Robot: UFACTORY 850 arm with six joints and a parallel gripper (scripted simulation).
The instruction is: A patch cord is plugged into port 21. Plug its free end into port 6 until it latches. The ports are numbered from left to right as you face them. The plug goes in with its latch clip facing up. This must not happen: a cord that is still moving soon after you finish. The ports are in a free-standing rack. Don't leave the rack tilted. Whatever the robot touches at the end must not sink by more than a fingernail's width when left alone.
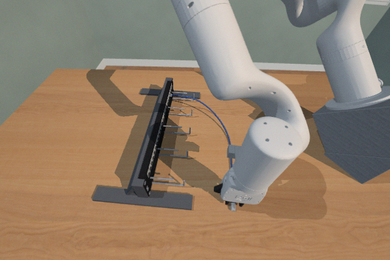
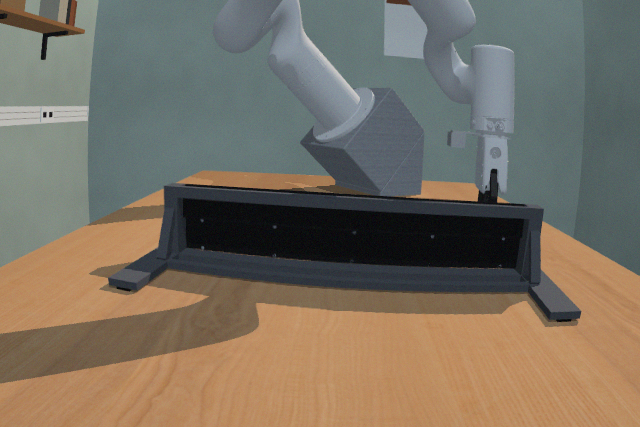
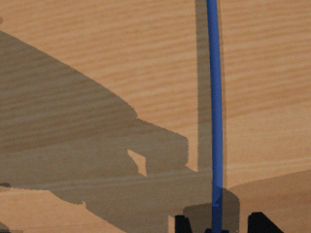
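The clear plug is 1 cm ahead of my hand, 2 cm to the left of it and 2 cm below it.
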